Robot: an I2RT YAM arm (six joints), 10 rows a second.
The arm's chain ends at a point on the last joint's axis. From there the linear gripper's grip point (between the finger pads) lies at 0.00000 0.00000 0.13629 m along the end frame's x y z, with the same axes.
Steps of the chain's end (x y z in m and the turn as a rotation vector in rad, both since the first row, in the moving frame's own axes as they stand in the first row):
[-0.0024, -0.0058, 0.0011, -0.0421, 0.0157, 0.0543]
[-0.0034, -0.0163, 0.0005, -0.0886, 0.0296, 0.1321]
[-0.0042, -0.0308, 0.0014, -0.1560, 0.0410, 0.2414]
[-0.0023, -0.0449, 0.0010, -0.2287, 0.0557, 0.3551]
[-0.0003, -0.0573, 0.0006, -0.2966, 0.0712, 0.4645]
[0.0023, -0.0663, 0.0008, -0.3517, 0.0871, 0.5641]
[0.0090, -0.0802, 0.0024, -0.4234, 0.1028, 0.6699]
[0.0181, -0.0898, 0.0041, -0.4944, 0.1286, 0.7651]
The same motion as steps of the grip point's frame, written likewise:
[-0.0004, 0.0000, 0.0010, -0.0421, 0.0157, 0.0543]
[-0.0002, -0.0040, -0.0001, -0.0886, 0.0296, 0.1321]
[-0.0012, -0.0092, -0.0004, -0.1560, 0.0410, 0.2414]
[-0.0004, -0.0133, -0.0027, -0.2287, 0.0557, 0.3551]
[-0.0002, -0.0167, -0.0056, -0.2966, 0.0712, 0.4645]
[0.0003, -0.0187, -0.0078, -0.3517, 0.0871, 0.5641]
[0.0032, -0.0240, -0.0099, -0.4234, 0.1028, 0.6699]
[0.0092, -0.0253, -0.0125, -0.4944, 0.1286, 0.7651]

